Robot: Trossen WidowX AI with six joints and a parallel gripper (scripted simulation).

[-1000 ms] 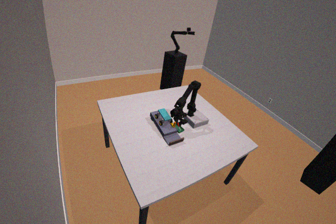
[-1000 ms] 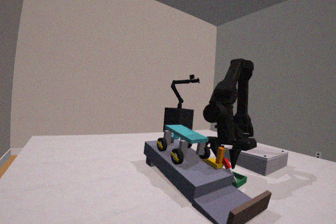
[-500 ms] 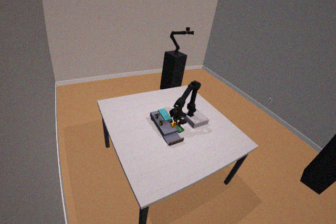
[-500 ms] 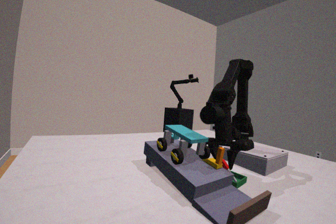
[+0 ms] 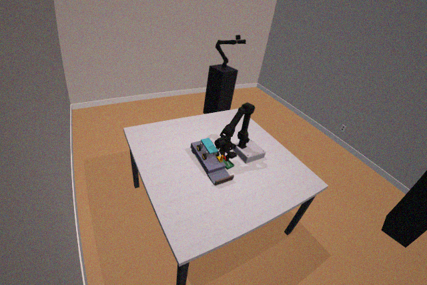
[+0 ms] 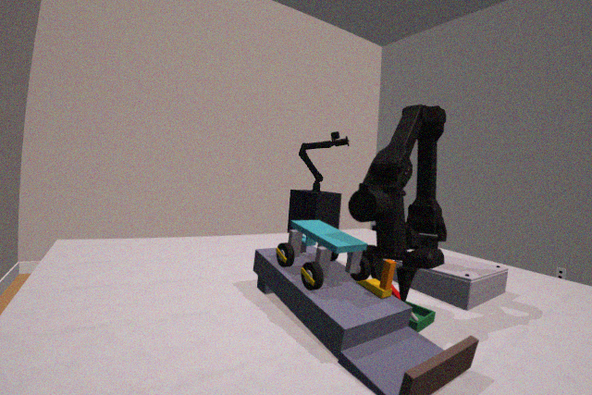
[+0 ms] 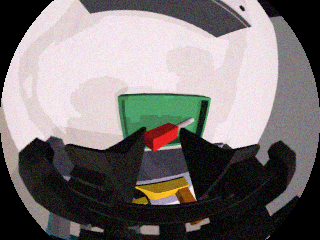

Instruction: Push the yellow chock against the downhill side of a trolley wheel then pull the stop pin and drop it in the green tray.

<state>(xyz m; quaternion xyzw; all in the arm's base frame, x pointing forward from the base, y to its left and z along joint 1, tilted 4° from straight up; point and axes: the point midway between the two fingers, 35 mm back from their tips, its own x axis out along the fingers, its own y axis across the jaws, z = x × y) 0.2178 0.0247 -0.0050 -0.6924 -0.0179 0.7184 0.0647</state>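
My gripper tip is 1 cm to the right of the stop pin. From my gripper tip the other things lie so: grey ramp: 10 cm ahead, 10 cm to the right, 2 cm above; yellow chock: 7 cm ahead, 1 cm to the right, 5 cm above; green tray: 1 cm to the left, 4 cm below.
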